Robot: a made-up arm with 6 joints. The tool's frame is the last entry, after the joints.
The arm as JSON. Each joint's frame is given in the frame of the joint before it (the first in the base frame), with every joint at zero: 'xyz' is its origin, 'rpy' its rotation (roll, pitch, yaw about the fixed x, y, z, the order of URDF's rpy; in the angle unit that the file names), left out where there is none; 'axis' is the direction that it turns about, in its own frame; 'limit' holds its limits. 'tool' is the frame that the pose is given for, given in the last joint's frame.
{
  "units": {
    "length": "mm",
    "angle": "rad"
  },
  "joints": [
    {
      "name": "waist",
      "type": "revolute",
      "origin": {
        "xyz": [
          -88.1,
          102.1,
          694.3
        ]
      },
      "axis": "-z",
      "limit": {
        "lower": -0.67,
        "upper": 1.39
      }
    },
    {
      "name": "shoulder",
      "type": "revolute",
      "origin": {
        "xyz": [
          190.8,
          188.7,
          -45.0
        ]
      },
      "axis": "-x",
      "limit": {
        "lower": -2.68,
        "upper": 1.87
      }
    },
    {
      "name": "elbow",
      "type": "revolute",
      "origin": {
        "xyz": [
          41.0,
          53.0,
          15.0
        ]
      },
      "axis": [
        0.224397,
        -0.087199,
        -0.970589
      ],
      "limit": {
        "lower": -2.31,
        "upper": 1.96
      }
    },
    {
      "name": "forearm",
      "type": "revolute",
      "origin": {
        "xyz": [
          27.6,
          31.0,
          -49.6
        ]
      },
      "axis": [
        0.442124,
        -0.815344,
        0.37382
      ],
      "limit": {
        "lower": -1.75,
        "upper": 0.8
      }
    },
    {
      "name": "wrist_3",
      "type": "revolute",
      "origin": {
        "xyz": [
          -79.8,
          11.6,
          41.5
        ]
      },
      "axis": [
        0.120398,
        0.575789,
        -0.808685
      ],
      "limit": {
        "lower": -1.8,
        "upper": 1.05
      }
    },
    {
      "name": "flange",
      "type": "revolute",
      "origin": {
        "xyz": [
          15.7,
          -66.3,
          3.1
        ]
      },
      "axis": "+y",
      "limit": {
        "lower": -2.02,
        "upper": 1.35
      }
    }
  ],
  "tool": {
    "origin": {
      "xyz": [
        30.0,
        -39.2,
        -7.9
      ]
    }
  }
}
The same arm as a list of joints. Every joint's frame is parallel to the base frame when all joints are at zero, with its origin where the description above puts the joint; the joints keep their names.
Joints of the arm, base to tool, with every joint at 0 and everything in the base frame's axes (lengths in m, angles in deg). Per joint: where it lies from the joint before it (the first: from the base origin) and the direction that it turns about. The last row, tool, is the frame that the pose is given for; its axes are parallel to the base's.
waist: offset -0.0881 0.1021 0.6943 axis 0 0 -1
shoulder: offset 0.1908 0.1887 -0.045 axis -1 0 0
elbow: offset 0.041 0.053 0.015 axis 0.224397 -0.087199 -0.970589
forearm: offset 0.0276 0.031 -0.0496 axis 0.442124 -0.815344 0.37382
wrist_3: offset -0.0798 0.0116 0.0415 axis 0.120398 0.575789 -0.808685
flange: offset 0.0157 -0.0663 0.0031 axis 0 1 0
tool: offset 0.03 -0.0392 -0.0079
Joint limits (deg, base to tool): -38.39..79.64 -153.55..107.14 -132.35..112.3 -100.27..45.84 -103.13..60.16 -115.74..77.35

